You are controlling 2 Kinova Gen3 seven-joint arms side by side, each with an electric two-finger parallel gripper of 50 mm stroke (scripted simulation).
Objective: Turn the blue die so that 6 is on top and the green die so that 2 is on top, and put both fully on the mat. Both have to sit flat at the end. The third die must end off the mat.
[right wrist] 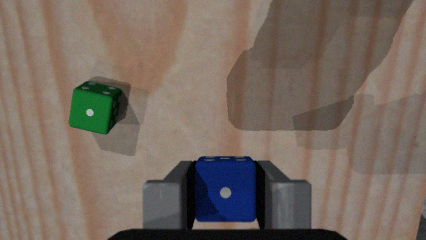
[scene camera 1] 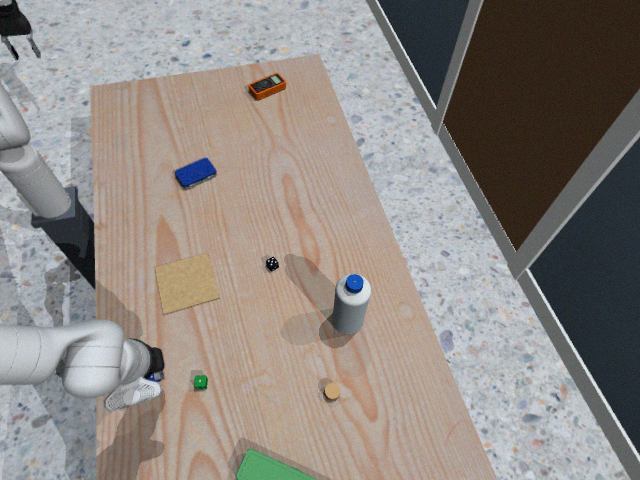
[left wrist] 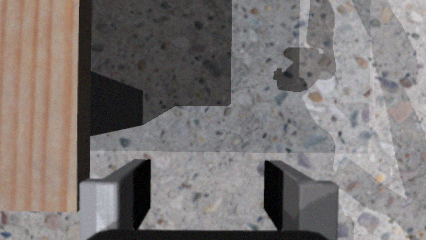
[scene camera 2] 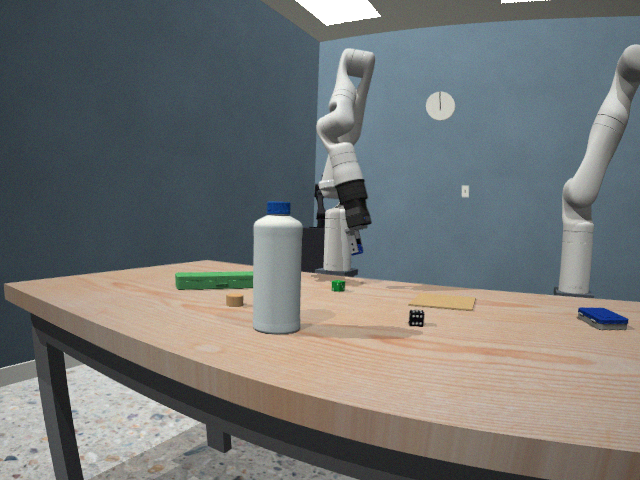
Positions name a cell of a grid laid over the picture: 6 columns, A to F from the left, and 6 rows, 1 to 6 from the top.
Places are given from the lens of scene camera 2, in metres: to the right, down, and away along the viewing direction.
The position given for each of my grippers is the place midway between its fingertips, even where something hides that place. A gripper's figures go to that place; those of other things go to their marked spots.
my right gripper (scene camera 2: D4): 0.10, 0.03, 1.09
tan mat (scene camera 2: E4): 0.32, 0.14, 0.87
green case (scene camera 2: B4): -0.32, 0.10, 0.95
